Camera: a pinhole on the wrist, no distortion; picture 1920 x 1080 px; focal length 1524.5 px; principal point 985.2 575.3 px. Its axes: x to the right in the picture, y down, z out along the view. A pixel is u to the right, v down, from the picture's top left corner.
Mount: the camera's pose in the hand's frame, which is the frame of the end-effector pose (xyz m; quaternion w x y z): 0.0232 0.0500 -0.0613 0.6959 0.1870 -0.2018 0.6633
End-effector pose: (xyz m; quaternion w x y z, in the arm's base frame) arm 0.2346 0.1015 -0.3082 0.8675 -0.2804 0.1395 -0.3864
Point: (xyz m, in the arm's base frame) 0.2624 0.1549 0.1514
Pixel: 1007.0 685.0
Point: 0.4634 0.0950 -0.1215
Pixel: outside the picture
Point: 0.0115 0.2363 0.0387
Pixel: outside the picture
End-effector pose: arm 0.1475 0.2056 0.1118 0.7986 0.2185 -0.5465 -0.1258
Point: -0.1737 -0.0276 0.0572
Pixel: 911.3 792.8
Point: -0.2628 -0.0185 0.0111
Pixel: 984.6 974.0
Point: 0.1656 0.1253 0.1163
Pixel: 106.6 193.2
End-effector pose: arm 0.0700 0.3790 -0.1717 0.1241 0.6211 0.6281 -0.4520
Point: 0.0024 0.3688 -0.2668
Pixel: 1196.4 46.3
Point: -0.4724 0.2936 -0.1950
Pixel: 338.6 383.2
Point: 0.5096 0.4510 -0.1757
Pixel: behind the camera
